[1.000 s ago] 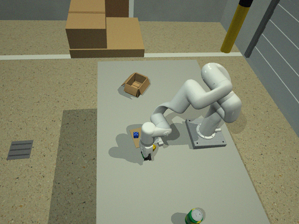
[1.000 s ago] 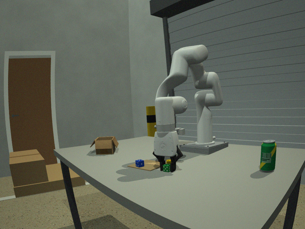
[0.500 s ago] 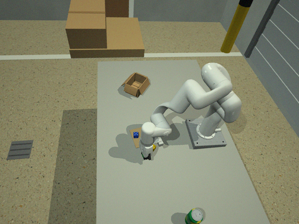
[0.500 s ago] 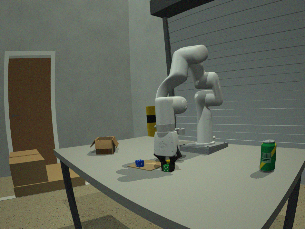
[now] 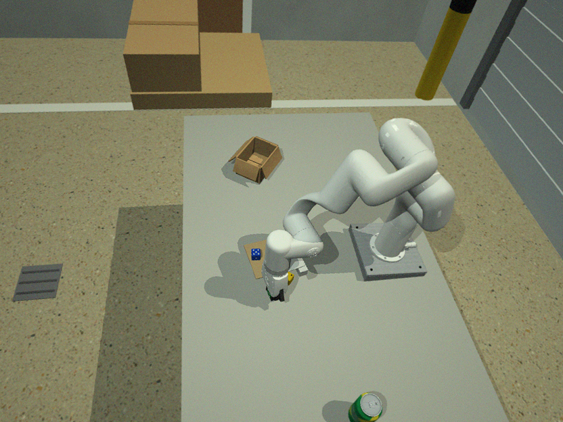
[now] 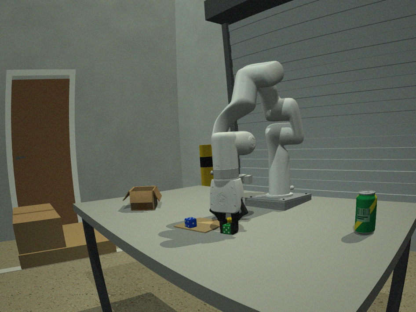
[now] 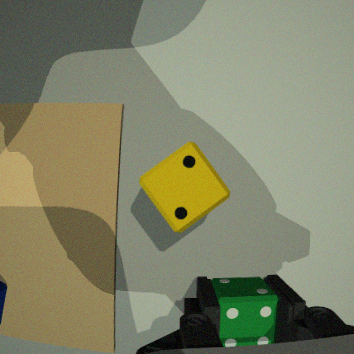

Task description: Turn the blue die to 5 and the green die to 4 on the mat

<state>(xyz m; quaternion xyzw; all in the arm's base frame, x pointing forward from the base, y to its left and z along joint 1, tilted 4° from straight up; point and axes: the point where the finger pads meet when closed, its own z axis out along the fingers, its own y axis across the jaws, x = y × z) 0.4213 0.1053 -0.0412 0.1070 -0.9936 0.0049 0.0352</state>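
Right now my hand is 14 cm to the left of the cardboard mat, 2 cm above it and 1 cm past it. The rest, counted from my hand: green die 1 cm below; yellow die 6 cm behind, 4 cm to the right, 1 cm below; blue die 14 cm to the right, 4 cm ahead.
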